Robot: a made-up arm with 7 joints.
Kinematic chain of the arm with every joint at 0, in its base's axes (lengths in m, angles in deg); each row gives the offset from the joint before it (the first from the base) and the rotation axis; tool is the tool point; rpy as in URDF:
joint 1: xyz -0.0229 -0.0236 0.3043 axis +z
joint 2: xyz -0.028 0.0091 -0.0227 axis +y
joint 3: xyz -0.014 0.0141 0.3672 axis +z
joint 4: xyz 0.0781 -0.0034 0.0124 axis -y
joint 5: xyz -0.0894 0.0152 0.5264 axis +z
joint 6: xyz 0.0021 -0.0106 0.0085 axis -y
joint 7: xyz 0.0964 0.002 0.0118 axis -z
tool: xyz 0.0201 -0.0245 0.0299 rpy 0 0 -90
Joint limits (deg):
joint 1: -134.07..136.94
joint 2: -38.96..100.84
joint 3: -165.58..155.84
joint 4: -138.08..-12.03
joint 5: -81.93..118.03
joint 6: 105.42..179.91
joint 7: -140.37..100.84
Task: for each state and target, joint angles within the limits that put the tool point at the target. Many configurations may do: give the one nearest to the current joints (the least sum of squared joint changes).
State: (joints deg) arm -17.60 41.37 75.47 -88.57 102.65 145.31 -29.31
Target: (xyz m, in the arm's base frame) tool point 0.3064 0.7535 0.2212
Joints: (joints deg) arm 18.05 67.35 72.24 -82.36 99.04 128.19 -31.70
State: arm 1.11 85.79 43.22 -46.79 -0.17 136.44 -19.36
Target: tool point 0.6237 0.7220 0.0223
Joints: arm 30.88 93.42 53.45 -39.82 -4.59 109.44 -26.83
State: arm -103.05 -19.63 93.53 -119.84 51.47 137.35 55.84
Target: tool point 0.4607 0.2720 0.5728
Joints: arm -56.65 -38.96 75.20 -121.51 56.27 158.51 58.59
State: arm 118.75 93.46 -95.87 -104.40 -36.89 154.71 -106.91
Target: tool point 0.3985 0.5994 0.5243
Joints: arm 111.27 80.69 -111.21 -96.99 -33.17 149.28 -105.40
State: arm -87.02 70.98 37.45 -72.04 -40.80 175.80 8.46
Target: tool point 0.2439 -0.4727 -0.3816
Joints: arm -84.51 100.84 14.13 -86.64 -36.61 158.54 7.51
